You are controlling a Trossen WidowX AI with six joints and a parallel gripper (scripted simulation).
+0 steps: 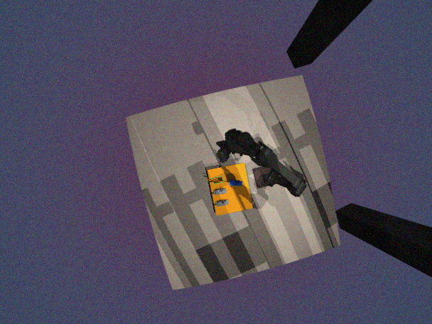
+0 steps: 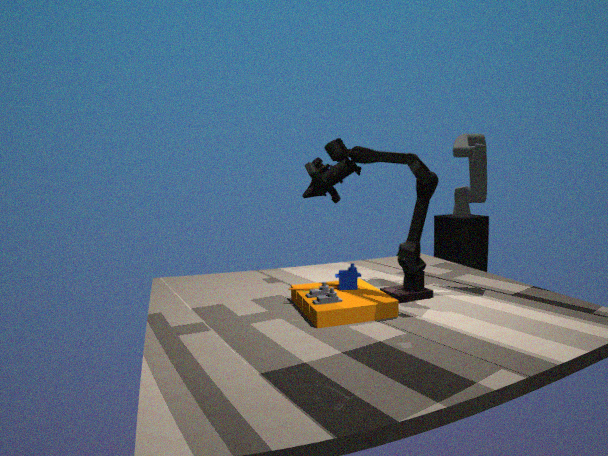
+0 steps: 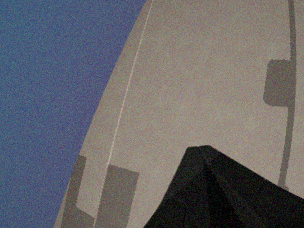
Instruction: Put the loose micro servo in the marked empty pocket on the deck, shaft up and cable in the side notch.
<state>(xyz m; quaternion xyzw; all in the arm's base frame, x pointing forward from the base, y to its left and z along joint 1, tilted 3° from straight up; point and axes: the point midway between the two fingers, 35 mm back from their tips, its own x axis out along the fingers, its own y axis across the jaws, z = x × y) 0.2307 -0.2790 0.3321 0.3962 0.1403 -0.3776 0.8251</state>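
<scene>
Now: gripper tip 30 cm above the orange deck, 29 cm to the right of it and 3 cm past it.
</scene>
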